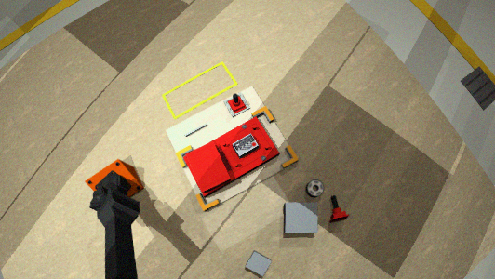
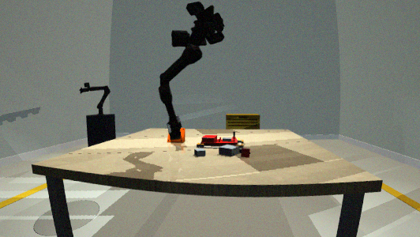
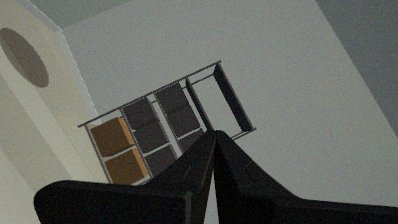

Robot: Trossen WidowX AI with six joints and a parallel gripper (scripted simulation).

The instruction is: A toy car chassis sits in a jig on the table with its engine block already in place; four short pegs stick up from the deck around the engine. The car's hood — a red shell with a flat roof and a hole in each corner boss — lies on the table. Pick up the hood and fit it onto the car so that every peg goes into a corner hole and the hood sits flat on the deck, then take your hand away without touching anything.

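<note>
Right now the red hood is 53 cm below my gripper tip and 49 cm to the left of it. Round my gripper tip: pale jig plate: 55 cm below, 50 cm to the left, 8 cm ahead; then grey engine block: 54 cm below, 49 cm to the left, 10 cm ahead.
</note>
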